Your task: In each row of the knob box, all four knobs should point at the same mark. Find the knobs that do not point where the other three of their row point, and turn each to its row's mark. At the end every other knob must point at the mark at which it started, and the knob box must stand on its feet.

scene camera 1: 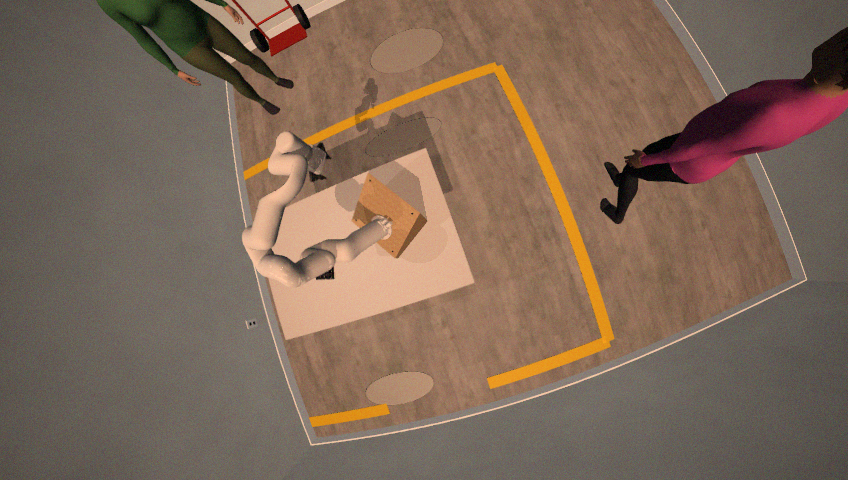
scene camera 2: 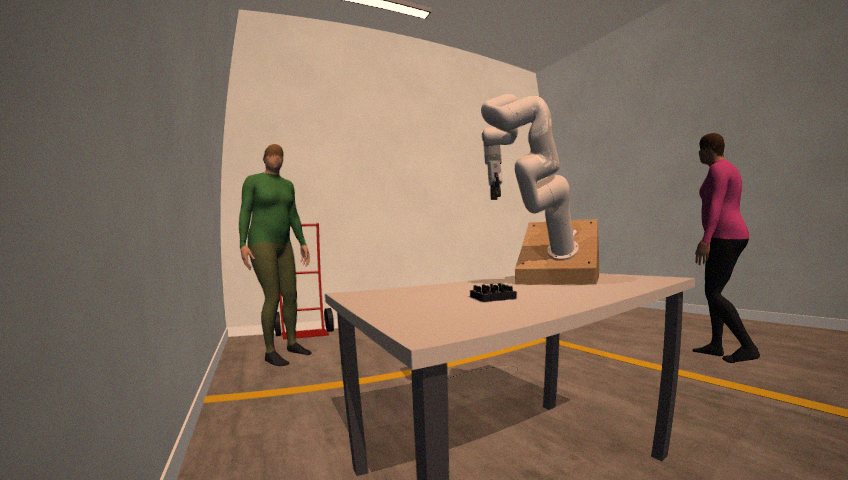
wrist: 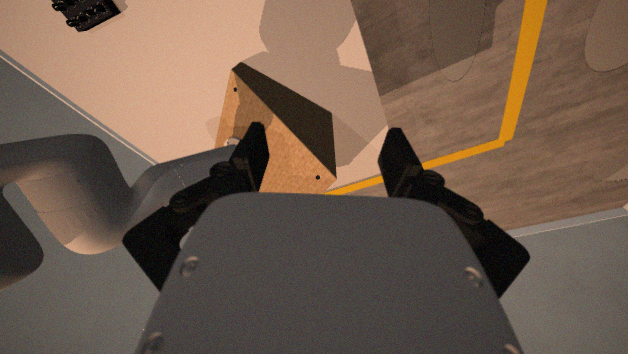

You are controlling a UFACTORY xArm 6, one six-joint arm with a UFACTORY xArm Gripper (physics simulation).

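Where they show: gripper, fingertip midpoint: (scene camera 1: 325, 168) (scene camera 2: 495, 198) (wrist: 324, 141); arm's base, link origin: (scene camera 1: 381, 227) (scene camera 2: 562, 250).
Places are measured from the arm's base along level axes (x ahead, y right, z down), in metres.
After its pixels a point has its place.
Observation:
The knob box (scene camera 1: 325, 274) @(x 0.431, y -0.076, z 0.102 m) (scene camera 2: 493, 294) @(x 0.469, y -0.092, z 0.104 m) (wrist: 95, 16) @(x 0.384, y -0.050, z 0.099 m) is small and black and stands upright on the table (scene camera 1: 357, 309) @(x 0.339, y -0.324, z 0.125 m) (scene camera 2: 404, 318) @(x 0.761, y -0.110, z 0.125 m) (wrist: 160, 70) @(x 0.259, y -0.061, z 0.125 m). In scene camera 1 the arm covers part of it. In the wrist view part of it shows at the top left edge. Knobs stick up from its top, but which marks they point at is too small and dark to tell. My gripper (scene camera 1: 323, 163) @(x 0.078, y 0.294, z -0.231 m) (scene camera 2: 495, 195) @(x 0.078, y 0.294, z -0.231 m) (wrist: 324, 141) @(x 0.078, y 0.294, z -0.231 m) is open and empty. It hangs high above table level, well away from the knob box, with its fingers wide apart.
The arm's base is on a tilted wooden block (scene camera 1: 410, 217) @(x -0.160, y -0.040, z -0.092 m) (scene camera 2: 556, 275) @(x 0.083, y -0.026, z 0.091 m) (wrist: 290, 165) @(x -0.032, y 0.148, z -0.071 m) on the table. A person in green (scene camera 1: 169, 29) (scene camera 2: 267, 208) and a red hand truck (scene camera 1: 288, 40) (scene camera 2: 312, 333) are beyond the table. A person in pink (scene camera 1: 708, 142) (scene camera 2: 726, 202) stands on another side.

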